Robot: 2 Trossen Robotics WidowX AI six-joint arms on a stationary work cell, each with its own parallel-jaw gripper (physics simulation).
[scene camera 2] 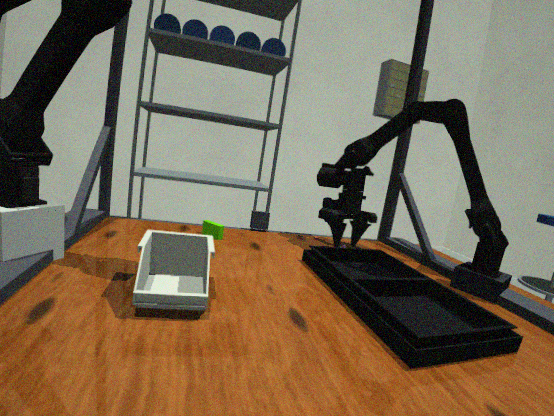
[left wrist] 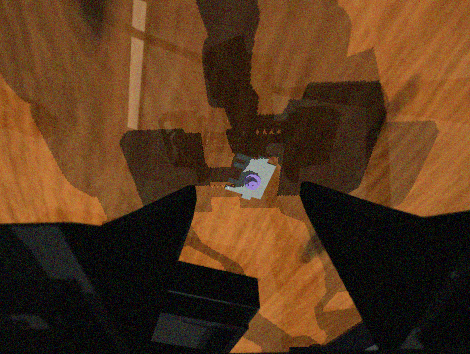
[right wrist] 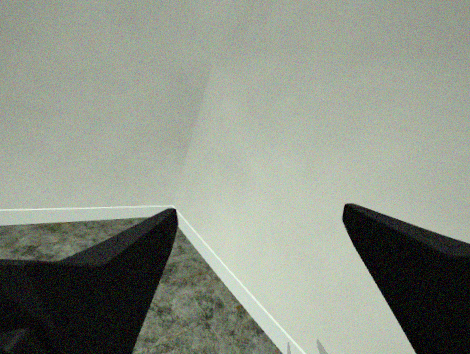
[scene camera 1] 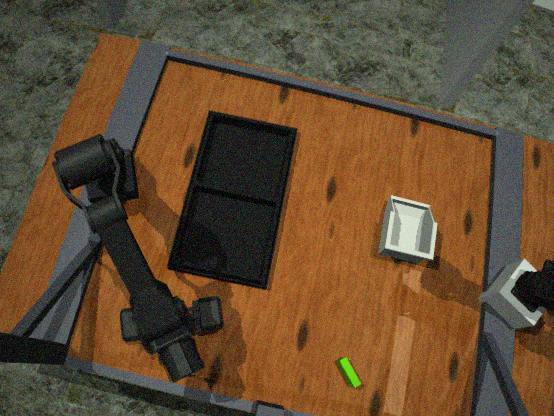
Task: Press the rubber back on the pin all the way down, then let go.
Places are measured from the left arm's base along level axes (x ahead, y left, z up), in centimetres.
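Where they show: left gripper, fingertip midpoint: (scene camera 2: 344, 246) (left wrist: 247, 190); right gripper, fingertip midpoint: (right wrist: 259, 214); left arm's base at its link origin: (scene camera 2: 484, 271); right arm's base at its link origin: (scene camera 2: 17, 202) (scene camera 1: 529, 291).
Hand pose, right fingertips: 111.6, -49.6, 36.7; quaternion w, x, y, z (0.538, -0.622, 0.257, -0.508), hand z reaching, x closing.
Observation:
Each offset is from my right fingertips to the top centre of the thing, as dx, dy, dz. "*": to the spot under its first point.
The pin's pale grey plate {-103.4, +16.8, -41.4} (left wrist: 267, 172) lies flat on the table in the left wrist view, partly in shadow. The round purple rubber back {* -102.9, +16.3, -40.8} (left wrist: 256, 180) sits on it, around its middle; how far down it sits I cannot tell. My left gripper (left wrist: 247, 190) (scene camera 2: 346, 245) is open and empty, pointing down, and in its wrist view the pin shows between the two fingertips, beyond them. The arm hides the pin in scene camera 1. My right gripper (right wrist: 259, 214) is open and empty, with wall and floor behind it.
A black two-compartment tray {-85.6, +40.8, -37.8} (scene camera 1: 236, 195) (scene camera 2: 372, 327) lies near the left arm. A white open bin {* -54.0, +19.5, -34.7} (scene camera 1: 406, 254) (scene camera 2: 170, 300) and a bright green block {-70.9, -0.7, -38.0} (scene camera 1: 349, 372) (scene camera 2: 213, 230) stand farther off. A shelf rack (scene camera 2: 207, 114) stands behind the table. Grey frame bars edge the table.

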